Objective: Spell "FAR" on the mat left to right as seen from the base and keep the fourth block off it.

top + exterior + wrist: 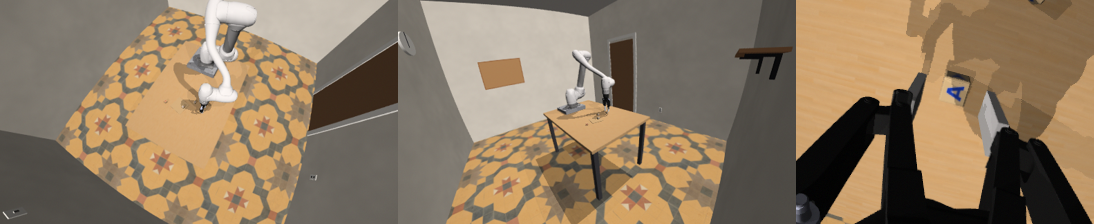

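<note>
My hand is 25 cm to the left of the tan mat, 6 cm above it and 1 cm short of it. Also, from my hand: R block: 40 cm to the right, 5 cm below, 1 cm ahead.
</note>
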